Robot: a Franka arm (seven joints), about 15 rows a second.
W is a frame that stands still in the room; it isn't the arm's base.
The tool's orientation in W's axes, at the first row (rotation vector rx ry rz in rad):
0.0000, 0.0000, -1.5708
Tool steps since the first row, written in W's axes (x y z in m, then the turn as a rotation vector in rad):
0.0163, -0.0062, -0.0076, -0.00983, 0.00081, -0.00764
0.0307, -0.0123, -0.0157, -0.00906, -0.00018, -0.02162
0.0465, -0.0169, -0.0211, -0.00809, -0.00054, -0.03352
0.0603, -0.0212, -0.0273, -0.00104, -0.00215, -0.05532
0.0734, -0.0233, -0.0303, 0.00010, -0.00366, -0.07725
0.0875, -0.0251, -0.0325, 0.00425, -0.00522, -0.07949
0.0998, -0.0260, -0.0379, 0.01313, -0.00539, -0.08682
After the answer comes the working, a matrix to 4 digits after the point.
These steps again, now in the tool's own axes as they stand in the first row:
0.0062, 0.0163, -0.0076, -0.00081, -0.00983, -0.00764
0.0123, 0.0307, -0.0157, 0.00018, -0.00906, -0.02162
0.0169, 0.0465, -0.0211, 0.00054, -0.00809, -0.03352
0.0212, 0.0603, -0.0273, 0.00215, -0.00104, -0.05532
0.0233, 0.0734, -0.0303, 0.00366, 0.00010, -0.07725
0.0251, 0.0875, -0.0325, 0.00522, 0.00425, -0.07949
0.0260, 0.0998, -0.0379, 0.00539, 0.01313, -0.08682

The tool's axes in the first row as the columns of a matrix, in W's axes (rounded; the answer above uses it unrounded):
0.0000, 1.0000, 0.0000
-1.0000, 0.0000, 0.0000
0.0000, 0.0000, 1.0000

